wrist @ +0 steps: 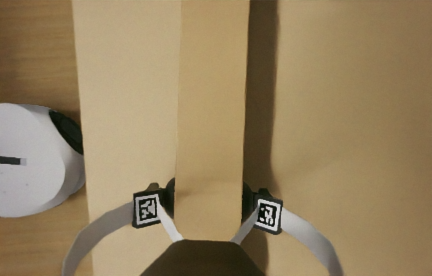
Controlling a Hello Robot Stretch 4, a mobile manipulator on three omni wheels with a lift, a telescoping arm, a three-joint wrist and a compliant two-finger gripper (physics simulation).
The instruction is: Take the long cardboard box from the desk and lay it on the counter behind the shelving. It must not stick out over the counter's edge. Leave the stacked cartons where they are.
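Places are measured from the robot's base along level axes (x back, y left, z down), in metres.
Pixels of known places: end effector, tool point: (pixel 208 197).
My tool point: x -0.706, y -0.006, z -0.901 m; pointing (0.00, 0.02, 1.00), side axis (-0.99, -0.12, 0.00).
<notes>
Behind a point stands the place of what it marks.
The long cardboard box (pixel 212 100) {x -0.715, y 0.072, z -0.933 m} runs upright through the middle of the wrist view as a narrow tan strip, from the top edge down to the gripper's dark body. My gripper (pixel 209 198) {x -0.706, y -0.006, z -0.901 m} is shut on this box, with one dark fingertip pad against each long side near the bottom of the view. The pads are partly hidden by the box. The far end of the box lies outside the view. The stacked cartons cannot be told apart for certain here. The shelving does not show.
A broad, plain tan surface (pixel 125 100) {x -0.637, y 0.083, z -0.883 m} (pixel 350 100) {x -0.841, y 0.069, z -0.883 m} shows below the box on both sides, with a dark shadow band along the box's right side. At the left is a wood-grained surface (pixel 35 55) {x 0.009, y 0.428, z 0.027 m} with a rounded white object (pixel 35 185) {x -0.090, y -0.089, z -0.187 m} that has a black part.
</notes>
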